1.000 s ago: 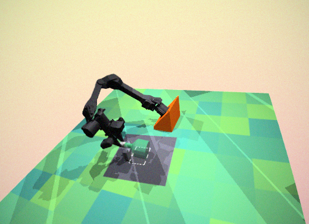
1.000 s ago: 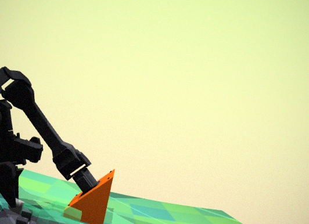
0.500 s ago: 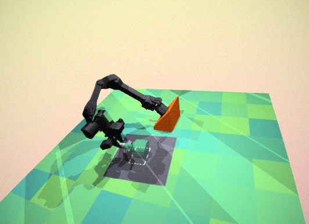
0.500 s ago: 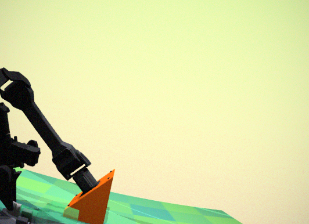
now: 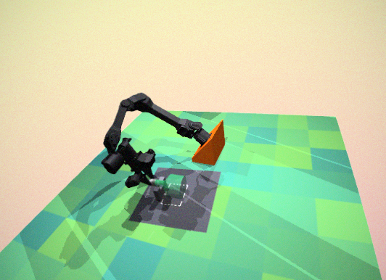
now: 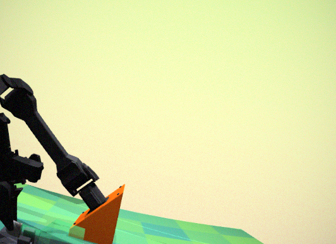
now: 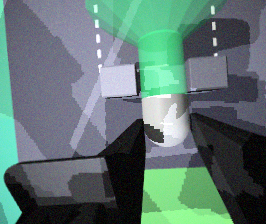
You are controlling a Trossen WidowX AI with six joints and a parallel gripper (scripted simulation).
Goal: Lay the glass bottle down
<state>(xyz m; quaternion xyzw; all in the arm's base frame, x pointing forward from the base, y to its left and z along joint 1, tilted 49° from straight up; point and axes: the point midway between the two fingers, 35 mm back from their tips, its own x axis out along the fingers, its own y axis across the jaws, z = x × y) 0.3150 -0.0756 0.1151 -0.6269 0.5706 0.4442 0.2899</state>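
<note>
The glass bottle is 5 cm to the left of my gripper tip, 1 cm below it and 1 cm behind it. Round my gripper tip: grey mat: 10 cm to the left, 6 cm below, 2 cm behind.
</note>
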